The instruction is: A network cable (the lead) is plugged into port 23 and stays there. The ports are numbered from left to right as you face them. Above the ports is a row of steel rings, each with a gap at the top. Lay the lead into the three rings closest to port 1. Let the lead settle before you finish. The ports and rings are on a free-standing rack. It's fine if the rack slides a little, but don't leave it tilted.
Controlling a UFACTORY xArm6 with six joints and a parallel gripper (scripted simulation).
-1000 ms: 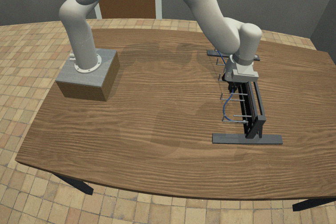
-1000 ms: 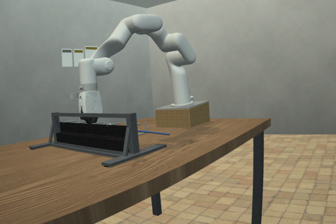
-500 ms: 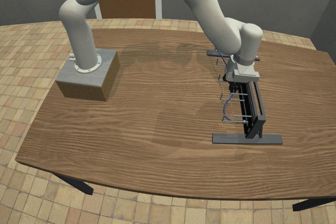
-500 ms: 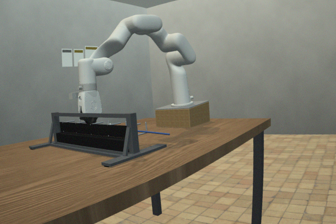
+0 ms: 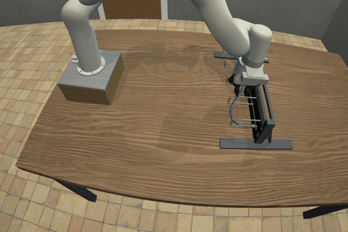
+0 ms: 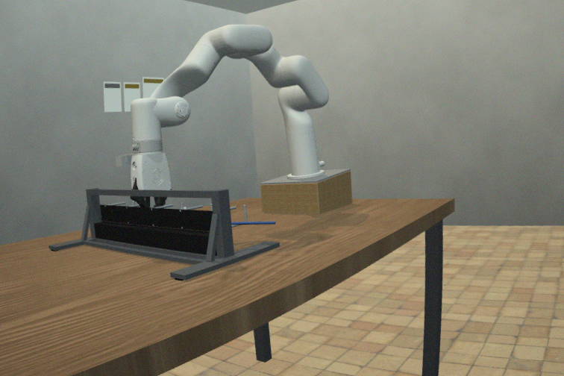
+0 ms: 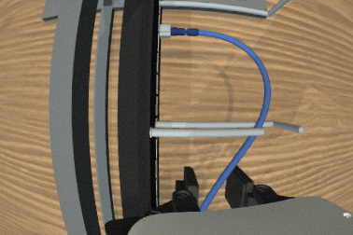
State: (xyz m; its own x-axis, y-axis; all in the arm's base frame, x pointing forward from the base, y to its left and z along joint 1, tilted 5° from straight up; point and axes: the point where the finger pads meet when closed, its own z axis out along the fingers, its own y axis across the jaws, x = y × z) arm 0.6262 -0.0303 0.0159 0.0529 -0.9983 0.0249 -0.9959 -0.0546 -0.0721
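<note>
The dark grey rack is 6 cm ahead of my hand, 5 cm to the left of it and 1 cm below it.
</note>
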